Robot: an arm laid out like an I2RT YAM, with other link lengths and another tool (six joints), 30 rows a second.
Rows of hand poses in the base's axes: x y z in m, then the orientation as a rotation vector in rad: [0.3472 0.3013 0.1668 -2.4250 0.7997 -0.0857]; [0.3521 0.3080 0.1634 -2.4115 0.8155 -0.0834]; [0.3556 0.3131 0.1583 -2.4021 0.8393 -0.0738]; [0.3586 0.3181 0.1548 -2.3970 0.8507 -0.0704]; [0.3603 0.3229 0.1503 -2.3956 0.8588 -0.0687]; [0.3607 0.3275 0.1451 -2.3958 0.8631 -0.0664]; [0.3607 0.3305 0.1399 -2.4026 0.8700 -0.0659]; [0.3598 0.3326 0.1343 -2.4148 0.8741 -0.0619]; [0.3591 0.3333 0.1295 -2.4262 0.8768 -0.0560]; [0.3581 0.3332 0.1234 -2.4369 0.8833 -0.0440]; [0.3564 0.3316 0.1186 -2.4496 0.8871 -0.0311]
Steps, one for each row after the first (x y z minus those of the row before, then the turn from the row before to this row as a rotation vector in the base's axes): [0.0049 0.0067 -0.0034 0.0097 0.0027 -0.0131]; [0.0035 0.0051 -0.0051 0.0059 0.0112 -0.0162]; [0.0030 0.0050 -0.0035 0.0030 0.0044 -0.0082]; [0.0017 0.0048 -0.0045 -0.0001 0.0033 -0.0055]; [0.0004 0.0046 -0.0052 -0.0006 0.0029 -0.0024]; [0.0000 0.0030 -0.0052 -0.0076 0.0043 -0.0031]; [-0.0009 0.0021 -0.0056 -0.0110 0.0072 0.0008]; [-0.0007 0.0007 -0.0048 -0.0095 0.0078 0.0020]; [-0.0010 -0.0001 -0.0061 -0.0082 0.0128 0.0005]; [-0.0017 -0.0016 -0.0048 -0.0092 0.0131 0.0030]
